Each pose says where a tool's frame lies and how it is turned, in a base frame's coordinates. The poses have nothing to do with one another.
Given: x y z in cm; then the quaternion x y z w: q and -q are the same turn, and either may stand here.
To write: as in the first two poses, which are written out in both.
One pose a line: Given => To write
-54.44 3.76 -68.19 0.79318 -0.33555 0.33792 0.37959 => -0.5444 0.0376 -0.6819 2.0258 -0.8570 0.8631
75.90 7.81 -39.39 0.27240 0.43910 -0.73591 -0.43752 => 0.7590 0.0781 -0.3939 -0.6773 -1.0918 1.8299
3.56 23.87 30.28 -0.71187 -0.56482 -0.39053 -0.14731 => 0.0356 0.2387 0.3028 2.0483 1.6252 1.1237
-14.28 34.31 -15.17 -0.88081 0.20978 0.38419 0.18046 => -0.1428 0.3431 -0.1517 -2.4883 0.5926 1.0854
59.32 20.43 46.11 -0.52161 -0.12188 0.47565 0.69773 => 0.5932 0.2043 0.4611 -1.1629 -0.2717 1.0605
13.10 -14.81 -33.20 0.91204 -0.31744 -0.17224 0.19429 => 0.1310 -0.1481 -0.3320 2.5573 -0.8901 -0.4830
